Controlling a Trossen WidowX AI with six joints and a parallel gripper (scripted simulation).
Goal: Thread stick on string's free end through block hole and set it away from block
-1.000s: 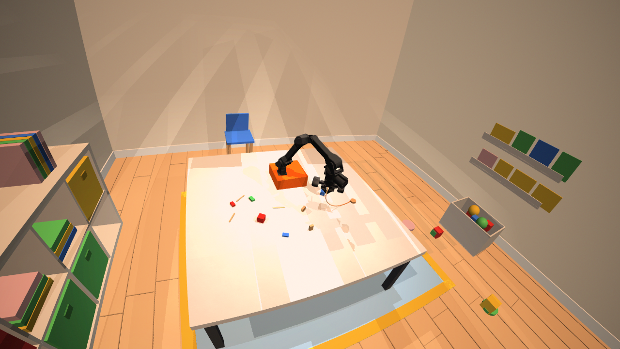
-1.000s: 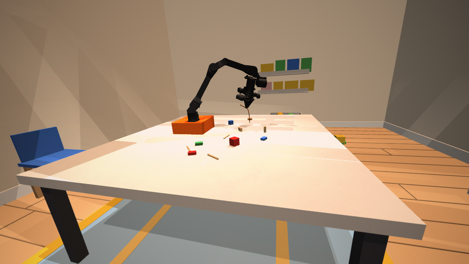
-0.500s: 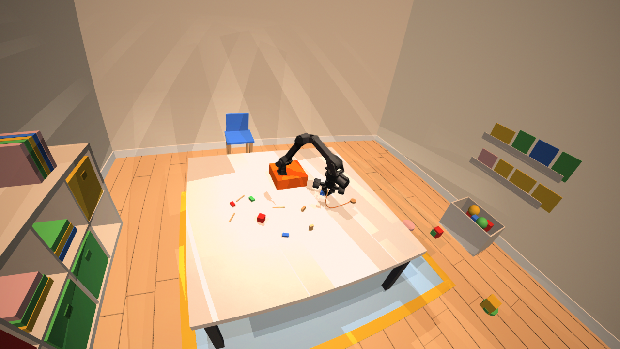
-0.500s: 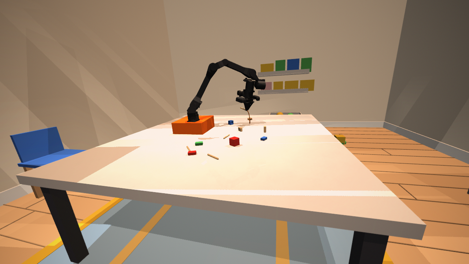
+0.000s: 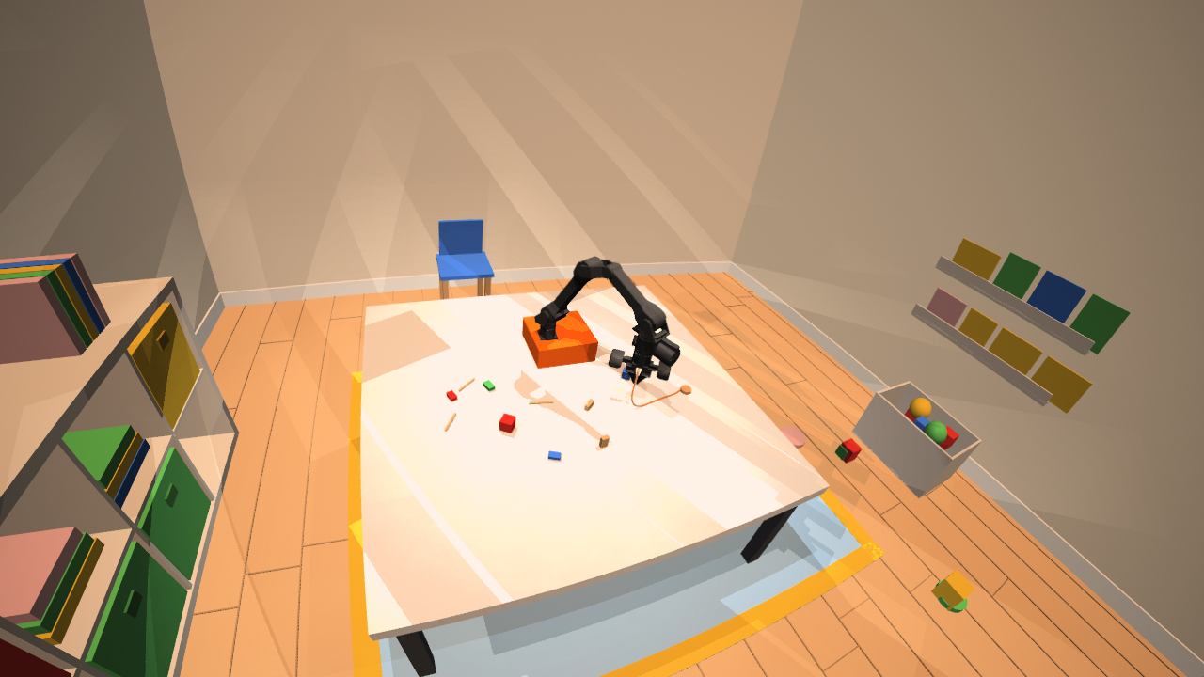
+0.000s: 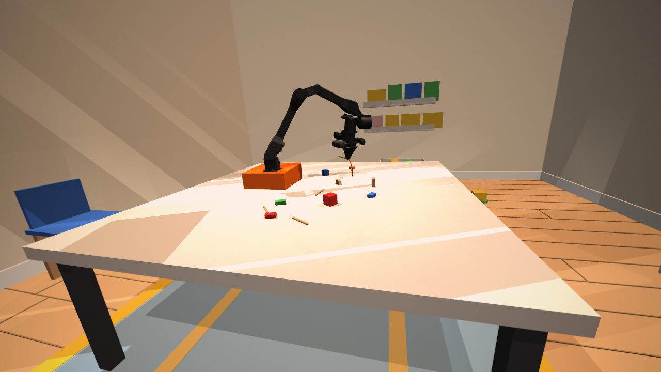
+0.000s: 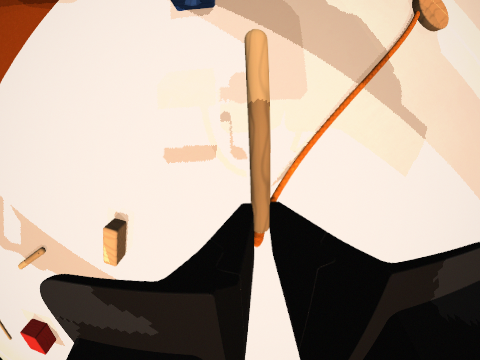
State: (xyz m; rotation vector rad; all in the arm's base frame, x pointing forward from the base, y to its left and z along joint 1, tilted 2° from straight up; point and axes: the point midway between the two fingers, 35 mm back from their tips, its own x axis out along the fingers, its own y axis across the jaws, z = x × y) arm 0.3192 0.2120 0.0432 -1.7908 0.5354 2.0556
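The blue cube is 14 cm behind my gripper tip, 8 cm below it and 4 cm to the left of it. The rest, counted from my gripper tip: thin wooden stick: 1 cm to the left, 1 cm behind; then round wooden button: 23 cm to the left, 9 cm below, 4 cm behind; then flat blue piece: 29 cm to the right, 17 cm ahead, 9 cm below.
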